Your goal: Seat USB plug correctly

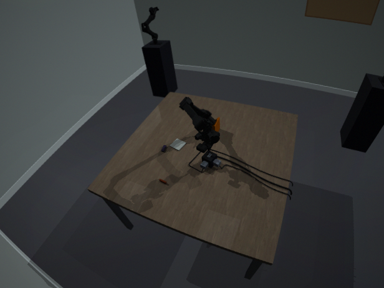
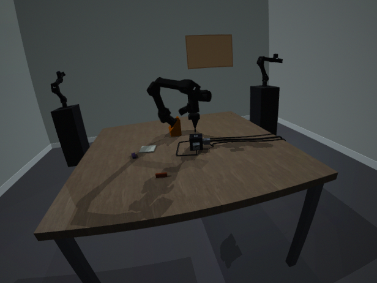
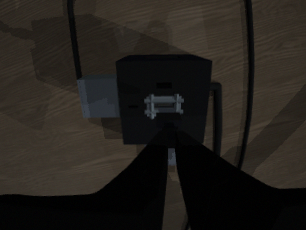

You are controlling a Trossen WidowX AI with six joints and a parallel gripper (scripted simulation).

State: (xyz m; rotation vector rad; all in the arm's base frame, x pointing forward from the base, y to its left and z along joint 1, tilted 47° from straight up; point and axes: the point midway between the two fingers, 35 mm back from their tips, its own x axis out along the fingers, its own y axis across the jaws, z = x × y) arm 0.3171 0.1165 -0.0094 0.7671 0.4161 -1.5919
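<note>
Right now the USB plug is 20 mm below my gripper tip. Also, from my gripper tip: USB socket (60 mm below); then red piece (270 mm ahead, 230 mm to the right, 120 mm below); then white pad (90 mm behind, 300 mm to the right, 130 mm below).
</note>
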